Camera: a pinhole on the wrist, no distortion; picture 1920 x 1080 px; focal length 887.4 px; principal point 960.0 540.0 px. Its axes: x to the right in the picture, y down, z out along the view. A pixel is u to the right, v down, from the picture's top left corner.
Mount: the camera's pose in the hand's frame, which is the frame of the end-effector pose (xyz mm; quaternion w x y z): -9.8 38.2 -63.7 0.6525 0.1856 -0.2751 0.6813
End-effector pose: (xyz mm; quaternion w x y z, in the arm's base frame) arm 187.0 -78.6 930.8 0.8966 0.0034 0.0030 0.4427
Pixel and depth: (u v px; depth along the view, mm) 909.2 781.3 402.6
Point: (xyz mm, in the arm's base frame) 273.1 -344.4 1150.8
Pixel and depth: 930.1 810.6 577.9
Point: 306.0 -476.3 1280.1
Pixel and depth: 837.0 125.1 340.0
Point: 424.8 -114.8 1122.4
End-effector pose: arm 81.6 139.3 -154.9 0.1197 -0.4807 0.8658 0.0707
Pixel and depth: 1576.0 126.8 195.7
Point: 61.9 155.8 -345.2
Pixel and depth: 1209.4 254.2 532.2
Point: 246.6 83.8 -629.0
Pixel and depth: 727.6 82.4 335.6
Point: 239.7 -55.5 -354.0
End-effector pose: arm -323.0 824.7 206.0 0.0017 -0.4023 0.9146 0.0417
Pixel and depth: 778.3 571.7 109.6
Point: -272.7 810.9 195.9
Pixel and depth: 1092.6 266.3 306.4
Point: -277.1 728.9 -19.4
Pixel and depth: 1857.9 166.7 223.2
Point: -416.4 866.8 -49.8
